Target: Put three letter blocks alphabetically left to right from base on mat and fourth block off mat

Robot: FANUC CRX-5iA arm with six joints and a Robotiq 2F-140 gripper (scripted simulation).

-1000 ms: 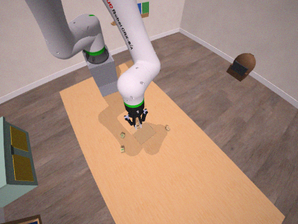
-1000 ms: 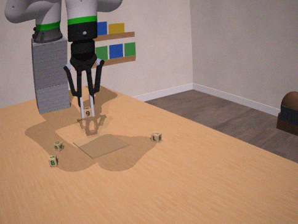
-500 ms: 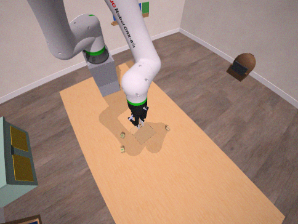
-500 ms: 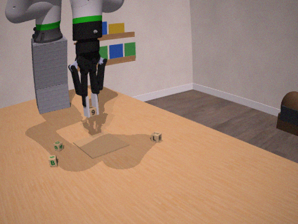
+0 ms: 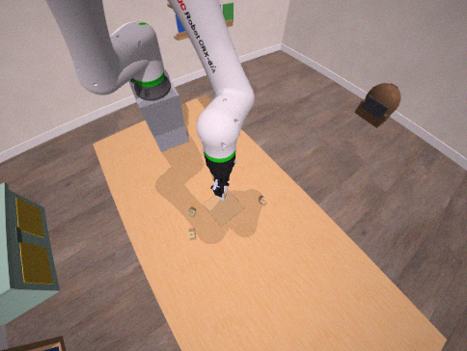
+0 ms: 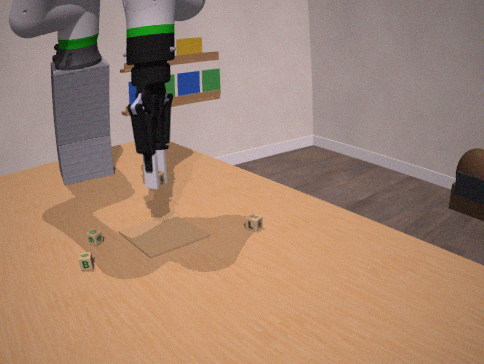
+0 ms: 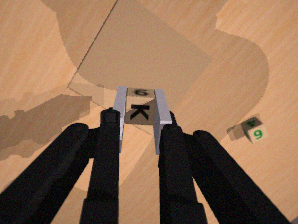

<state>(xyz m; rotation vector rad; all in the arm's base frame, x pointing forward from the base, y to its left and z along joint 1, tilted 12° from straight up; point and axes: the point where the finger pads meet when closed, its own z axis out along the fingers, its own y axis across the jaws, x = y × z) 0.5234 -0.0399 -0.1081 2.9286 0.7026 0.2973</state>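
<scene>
The thin tan mat lies 14 cm below my hand.
</scene>
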